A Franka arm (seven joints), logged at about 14 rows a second.
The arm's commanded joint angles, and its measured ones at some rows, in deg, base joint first. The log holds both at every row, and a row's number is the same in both.
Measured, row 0:
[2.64, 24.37, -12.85, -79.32, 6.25, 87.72, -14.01]
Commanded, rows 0 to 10:
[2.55, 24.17, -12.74, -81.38, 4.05, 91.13, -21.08]
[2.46, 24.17, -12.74, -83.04, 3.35, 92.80, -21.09]
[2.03, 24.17, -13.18, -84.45, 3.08, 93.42, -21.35]
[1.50, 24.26, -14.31, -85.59, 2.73, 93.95, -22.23]
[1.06, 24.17, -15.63, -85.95, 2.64, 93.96, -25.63]
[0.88, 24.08, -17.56, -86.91, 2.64, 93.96, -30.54]
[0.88, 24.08, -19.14, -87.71, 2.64, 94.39, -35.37]
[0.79, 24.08, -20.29, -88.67, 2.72, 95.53, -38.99]
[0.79, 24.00, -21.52, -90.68, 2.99, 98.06, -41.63]
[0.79, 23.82, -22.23, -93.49, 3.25, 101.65, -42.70]
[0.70, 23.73, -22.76, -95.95, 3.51, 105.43, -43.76]
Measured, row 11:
[0.11, 25.22, -21.92, -90.32, 3.21, 99.68, -41.44]
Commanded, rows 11 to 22:
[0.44, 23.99, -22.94, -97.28, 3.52, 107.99, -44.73]
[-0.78, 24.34, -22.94, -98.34, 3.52, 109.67, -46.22]
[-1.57, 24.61, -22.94, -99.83, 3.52, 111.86, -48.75]
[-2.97, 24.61, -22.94, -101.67, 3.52, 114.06, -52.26]
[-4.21, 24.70, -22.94, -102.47, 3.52, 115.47, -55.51]
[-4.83, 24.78, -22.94, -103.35, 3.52, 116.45, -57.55]
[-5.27, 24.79, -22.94, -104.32, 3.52, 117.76, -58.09]
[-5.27, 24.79, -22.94, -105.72, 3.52, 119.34, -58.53]
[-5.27, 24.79, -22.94, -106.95, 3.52, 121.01, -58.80]
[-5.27, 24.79, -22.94, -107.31, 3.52, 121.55, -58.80]
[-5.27, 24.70, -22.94, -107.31, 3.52, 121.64, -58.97]
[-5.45, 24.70, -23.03, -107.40, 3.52, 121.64, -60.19]
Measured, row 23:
[-5.51, 25.49, -22.89, -106.49, 3.22, 120.79, -58.28]
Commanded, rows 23 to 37:
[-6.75, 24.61, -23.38, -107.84, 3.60, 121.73, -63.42]
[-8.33, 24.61, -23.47, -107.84, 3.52, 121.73, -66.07]
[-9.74, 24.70, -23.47, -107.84, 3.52, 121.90, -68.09]
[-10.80, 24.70, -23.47, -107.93, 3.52, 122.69, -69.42]
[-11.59, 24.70, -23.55, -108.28, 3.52, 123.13, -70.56]
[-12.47, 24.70, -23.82, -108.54, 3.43, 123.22, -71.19]
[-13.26, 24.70, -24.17, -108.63, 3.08, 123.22, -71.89]
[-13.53, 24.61, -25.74, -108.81, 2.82, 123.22, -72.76]
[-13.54, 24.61, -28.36, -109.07, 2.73, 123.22, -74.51]
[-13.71, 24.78, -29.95, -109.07, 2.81, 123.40, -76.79]
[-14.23, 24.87, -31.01, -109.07, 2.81, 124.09, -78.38]
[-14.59, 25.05, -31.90, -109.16, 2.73, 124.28, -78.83]
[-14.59, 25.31, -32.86, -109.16, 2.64, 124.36, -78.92]
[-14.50, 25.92, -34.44, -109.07, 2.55, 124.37, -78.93]
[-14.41, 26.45, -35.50, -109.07, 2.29, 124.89, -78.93]
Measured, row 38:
[-14.72, 25.63, -33.57, -108.45, 3.21, 123.42, -78.37]
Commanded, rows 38 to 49:
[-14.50, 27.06, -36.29, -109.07, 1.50, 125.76, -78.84]
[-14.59, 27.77, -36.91, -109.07, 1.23, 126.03, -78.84]
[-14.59, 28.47, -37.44, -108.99, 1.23, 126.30, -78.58]
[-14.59, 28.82, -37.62, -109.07, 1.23, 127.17, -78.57]
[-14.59, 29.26, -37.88, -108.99, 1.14, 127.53, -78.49]
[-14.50, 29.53, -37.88, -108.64, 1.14, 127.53, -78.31]
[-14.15, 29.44, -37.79, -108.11, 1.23, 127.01, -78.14]
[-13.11, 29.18, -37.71, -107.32, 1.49, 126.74, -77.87]
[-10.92, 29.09, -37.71, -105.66, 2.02, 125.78, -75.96]
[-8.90, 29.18, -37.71, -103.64, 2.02, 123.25, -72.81]
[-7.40, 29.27, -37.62, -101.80, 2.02, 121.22, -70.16]
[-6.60, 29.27, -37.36, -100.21, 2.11, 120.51, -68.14]
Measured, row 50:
[-9.63, 29.10, -36.66, -104.06, 2.29, 124.15, -72.98]
